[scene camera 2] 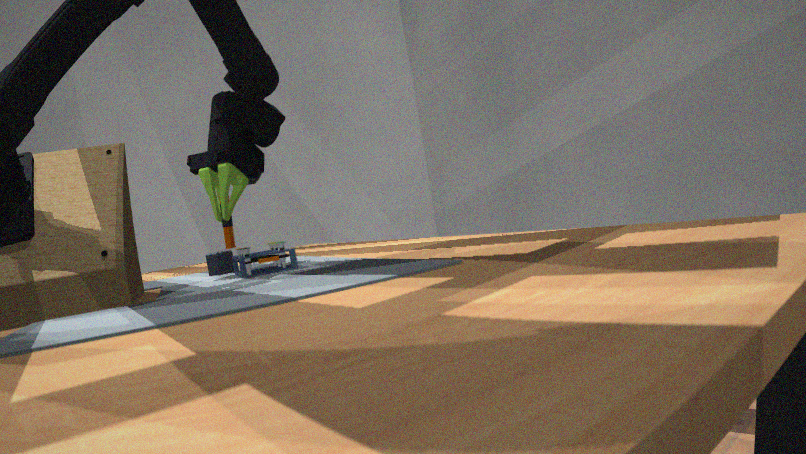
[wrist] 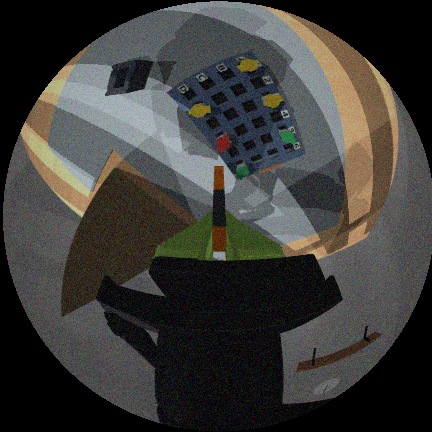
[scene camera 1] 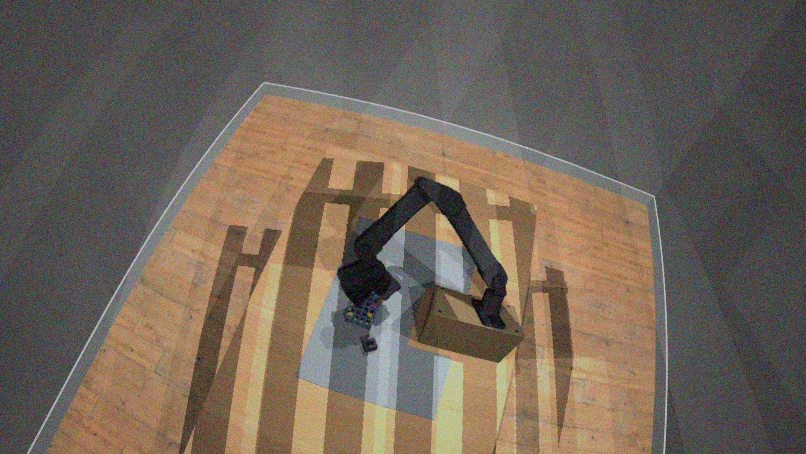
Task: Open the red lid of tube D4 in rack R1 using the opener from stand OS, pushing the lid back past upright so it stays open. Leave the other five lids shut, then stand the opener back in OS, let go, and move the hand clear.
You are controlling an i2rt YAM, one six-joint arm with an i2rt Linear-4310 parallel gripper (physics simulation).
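Frame: origin at the arm's base, x left, y back, z up, level; millimetres.
Seen in the pictures: gripper, between the fingertips: [scene camera 2: 222, 220] [wrist: 218, 215] [scene camera 1: 387, 290]; arm's base, origin of its link: [scene camera 2: 9, 198] [wrist: 98, 279] [scene camera 1: 487, 314].
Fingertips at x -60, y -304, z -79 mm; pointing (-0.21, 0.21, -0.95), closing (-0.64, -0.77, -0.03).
Note:
Pixels of each thing's top centre, then the offset from my fingertips to it. "spot": a spot on its surface instead. Level surfaces: height alone.
- black opener, centre of its top: [wrist: 216, 247] [scene camera 2: 223, 195] dx +12, dy -10, dz +38 mm
- Blue rack R1, centre of its top: [wrist: 248, 124] [scene camera 2: 259, 245] [scene camera 1: 364, 303] dx +38, dy -63, dz -45 mm
- red lid, centre of its top: [wrist: 222, 142] [scene camera 1: 374, 304] dx +36, dy -33, dz -45 mm
- grey-blue mat, height of its surface: dz -87 mm
- orange strip, a spot on its surface: [wrist: 270, 168] spot: dx -29, dy -53, dz -63 mm
My gripper [scene camera 2: 226, 217] [wrist: 218, 215] is shut on the opener, green fingertips together around its shaft. The orange and black opener [scene camera 2: 228, 236] [wrist: 219, 200] points down, its lower end near the rack's edge. Blue rack R1 [scene camera 1: 360, 323] [wrist: 234, 101] lies under and beyond the hand. The red lid [scene camera 1: 374, 304] [wrist: 223, 144] of D4 is just past the opener's tip in the wrist view; contact and lid angle cannot be told. Yellow lids [wrist: 200, 110] [wrist: 248, 65] [wrist: 273, 100] and green lids [wrist: 288, 136] [wrist: 242, 170] look shut. Dark stand OS [scene camera 1: 368, 343] [wrist: 129, 77] holds no opener.
A grey-blue mat [scene camera 1: 420, 397] [scene camera 2: 84, 332] lies under the rack and stand. The wooden base box [scene camera 1: 465, 338] [scene camera 2: 67, 281] [wrist: 115, 225] carries the arm beside the mat. An orange strip [wrist: 270, 168] shows at the rack's end.

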